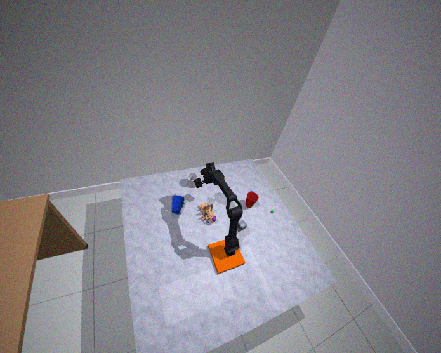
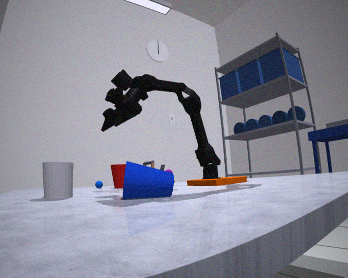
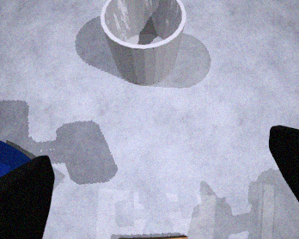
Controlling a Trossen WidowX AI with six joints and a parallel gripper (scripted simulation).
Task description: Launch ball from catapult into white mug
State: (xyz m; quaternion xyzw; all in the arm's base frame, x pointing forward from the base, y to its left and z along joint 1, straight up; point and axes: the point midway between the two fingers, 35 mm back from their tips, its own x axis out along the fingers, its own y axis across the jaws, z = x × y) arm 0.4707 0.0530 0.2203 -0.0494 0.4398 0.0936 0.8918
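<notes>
My gripper tip is now 240 mm past the purple ball, 20 mm to the left of it and 160 mm above it. From my gripper tip the other things lie so: grey block: 340 mm behind, 230 mm to the right, 190 mm below; then wooden catapult: 180 mm behind, 170 mm below; then white mug: 160 mm ahead, 30 mm to the left, 190 mm below.
</notes>
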